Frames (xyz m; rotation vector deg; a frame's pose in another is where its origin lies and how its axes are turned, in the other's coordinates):
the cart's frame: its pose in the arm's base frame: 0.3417 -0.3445 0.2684 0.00 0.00 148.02
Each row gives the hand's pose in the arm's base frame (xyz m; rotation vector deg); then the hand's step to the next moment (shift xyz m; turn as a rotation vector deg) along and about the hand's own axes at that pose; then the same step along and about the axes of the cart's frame.
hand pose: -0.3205 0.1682 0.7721 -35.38 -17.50 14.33
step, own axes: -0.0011 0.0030 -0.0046 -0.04 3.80 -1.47
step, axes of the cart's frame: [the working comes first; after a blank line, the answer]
step, axes of the arm's base frame: 0.0002 -0.0004 -0.0056 -0.04 2.21 -3.43

-0.0004 0.0002 -0.0056 1.21 -1.85 -3.43
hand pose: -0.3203 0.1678 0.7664 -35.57 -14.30 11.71
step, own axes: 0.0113 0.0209 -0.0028 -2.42 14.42 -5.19
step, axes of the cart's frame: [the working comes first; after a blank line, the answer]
step, axes of the arm's base frame: 0.0092 0.0180 -0.0127 -2.43 7.99 -13.08

0.0018 -0.0202 -0.0127 6.29 -5.49 -13.08
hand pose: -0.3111 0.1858 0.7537 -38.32 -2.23 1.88
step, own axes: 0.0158 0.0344 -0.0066 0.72 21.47 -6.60
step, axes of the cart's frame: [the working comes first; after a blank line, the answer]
step, axes of the arm's base frame: 0.0155 0.0236 -0.0261 0.64 12.78 -18.48

-0.0006 -0.0282 -0.0261 6.22 -11.18 -18.48
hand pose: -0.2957 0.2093 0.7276 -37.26 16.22 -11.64
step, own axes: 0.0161 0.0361 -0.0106 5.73 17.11 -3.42
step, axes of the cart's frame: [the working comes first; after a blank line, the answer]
step, axes of the arm's base frame: 0.0153 0.0177 -0.0336 5.96 9.82 -14.33

-0.0036 -0.0231 -0.0336 0.14 -11.49 -14.33
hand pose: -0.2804 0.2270 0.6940 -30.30 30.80 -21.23
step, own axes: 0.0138 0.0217 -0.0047 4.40 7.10 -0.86
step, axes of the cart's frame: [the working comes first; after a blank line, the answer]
step, axes of the arm's base frame: 0.0126 0.0093 -0.0210 4.41 3.35 -6.31

-0.0057 -0.0145 -0.0210 -1.97 -5.17 -6.31
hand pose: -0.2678 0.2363 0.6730 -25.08 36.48 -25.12
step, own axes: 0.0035 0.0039 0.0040 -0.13 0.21 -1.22
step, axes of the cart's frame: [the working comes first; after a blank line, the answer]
step, axes of the arm's base frame: 0.0061 0.0024 -0.0008 -0.83 -0.07 -0.93

-0.0039 -0.0053 -0.0008 0.67 0.50 -0.93
